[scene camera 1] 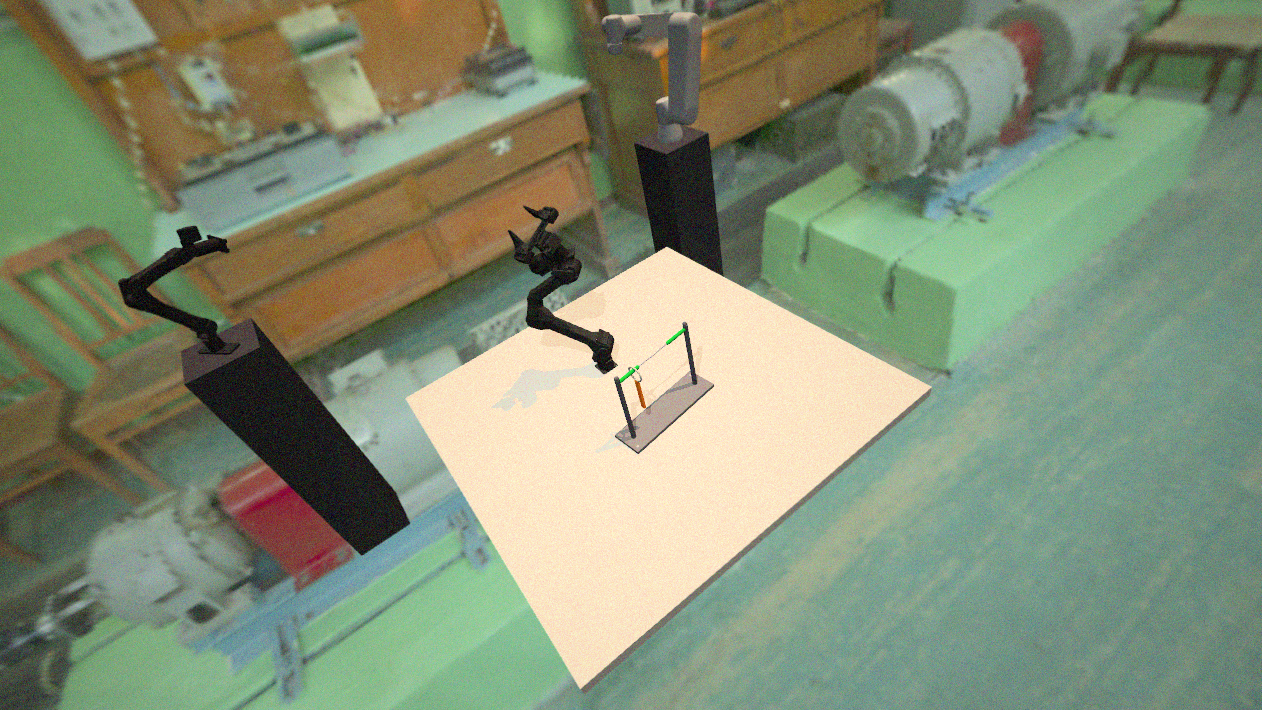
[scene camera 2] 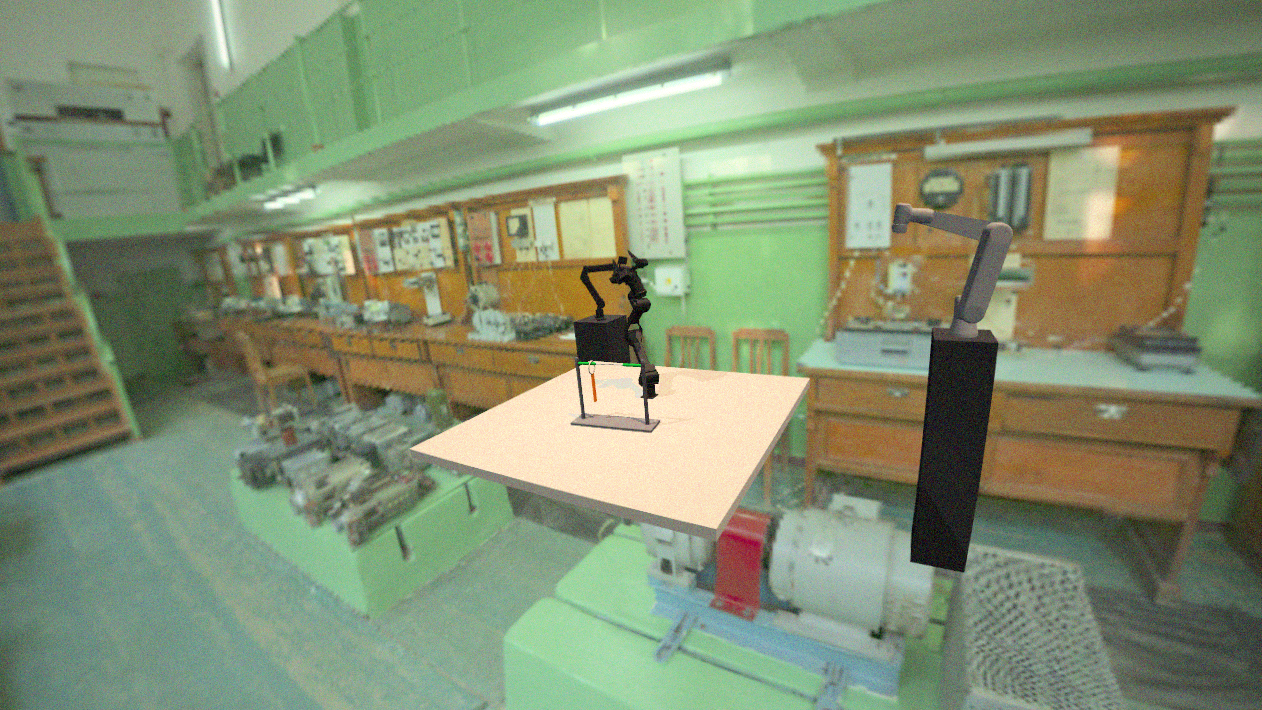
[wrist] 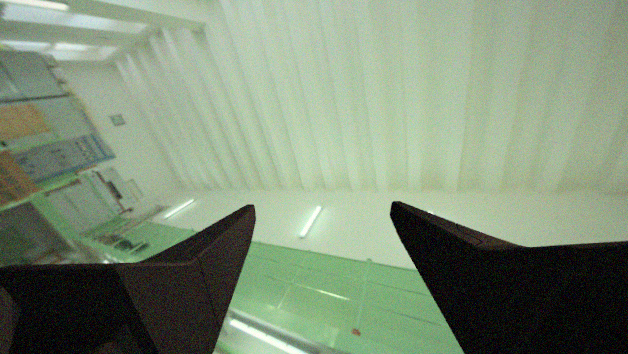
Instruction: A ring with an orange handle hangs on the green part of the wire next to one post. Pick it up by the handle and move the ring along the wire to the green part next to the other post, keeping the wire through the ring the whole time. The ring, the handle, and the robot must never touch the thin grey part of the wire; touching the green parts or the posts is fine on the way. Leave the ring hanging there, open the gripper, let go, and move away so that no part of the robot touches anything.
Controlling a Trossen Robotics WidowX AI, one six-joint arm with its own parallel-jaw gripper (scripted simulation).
Path:
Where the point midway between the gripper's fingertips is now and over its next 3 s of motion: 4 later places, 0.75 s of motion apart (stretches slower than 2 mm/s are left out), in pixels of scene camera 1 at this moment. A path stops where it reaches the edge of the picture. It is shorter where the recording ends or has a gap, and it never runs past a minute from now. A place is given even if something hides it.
My gripper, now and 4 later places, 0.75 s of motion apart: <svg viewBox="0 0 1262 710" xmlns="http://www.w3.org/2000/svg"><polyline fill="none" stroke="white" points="516,218 587,219 628,329 622,393 630,396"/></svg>

